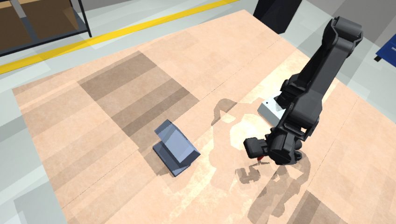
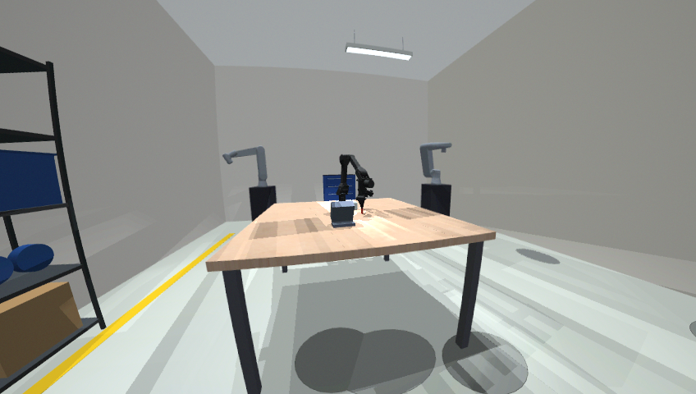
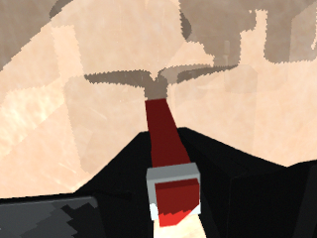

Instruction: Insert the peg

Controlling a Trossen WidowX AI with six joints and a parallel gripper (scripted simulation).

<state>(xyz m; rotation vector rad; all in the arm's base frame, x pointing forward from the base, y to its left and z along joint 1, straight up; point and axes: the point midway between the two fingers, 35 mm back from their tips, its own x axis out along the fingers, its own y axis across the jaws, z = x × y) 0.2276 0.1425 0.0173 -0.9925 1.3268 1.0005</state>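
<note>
Right now the sloped panel is 26 cm ahead of my gripper tip, 15 cm to the right of it and 4 cm above it. Also, from my gripper tip: dark base plate 28 cm ahead, 15 cm to the right, 3 cm below; red square peg 2 cm above.
</note>
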